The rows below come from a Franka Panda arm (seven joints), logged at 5 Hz.
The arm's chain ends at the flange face. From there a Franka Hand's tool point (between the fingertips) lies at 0.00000 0.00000 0.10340 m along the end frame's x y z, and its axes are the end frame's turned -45 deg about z.
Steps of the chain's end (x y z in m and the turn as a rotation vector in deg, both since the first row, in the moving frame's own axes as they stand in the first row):
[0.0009 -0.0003 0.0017 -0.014 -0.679 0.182]
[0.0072 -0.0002 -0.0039 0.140 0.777 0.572]
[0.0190 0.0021 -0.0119 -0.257 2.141 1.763]
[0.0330 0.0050 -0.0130 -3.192 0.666 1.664]
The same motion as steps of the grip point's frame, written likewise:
[0.0000 -0.0004 0.0017 0.470 -0.490 0.182]
[0.0064 0.0058 -0.0039 -0.450 0.648 0.572]
[0.0143 0.0180 -0.0120 -1.696 1.332 1.763]
[0.0165 0.0317 -0.0132 -2.728 -1.786 1.664]

